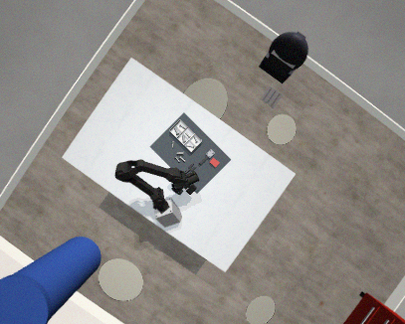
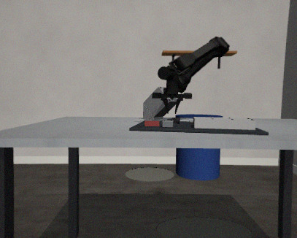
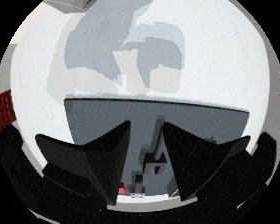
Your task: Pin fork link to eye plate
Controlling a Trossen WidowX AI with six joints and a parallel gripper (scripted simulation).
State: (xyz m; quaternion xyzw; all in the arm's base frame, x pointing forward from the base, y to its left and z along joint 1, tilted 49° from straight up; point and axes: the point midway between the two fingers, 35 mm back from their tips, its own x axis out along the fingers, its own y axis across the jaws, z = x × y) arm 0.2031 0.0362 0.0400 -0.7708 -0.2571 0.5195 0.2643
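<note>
Now: the fork link 80 mm ahead of my hand, 60 mm below it and 30 mm to the left of it. Also, from my hand: grey pin 120 mm to the left, 70 mm ahead, 60 mm below; dark mat 140 mm ahead, 120 mm to the left, 80 mm below; eye plate 170 mm ahead, 60 mm below, 20 mm to the left.
</note>
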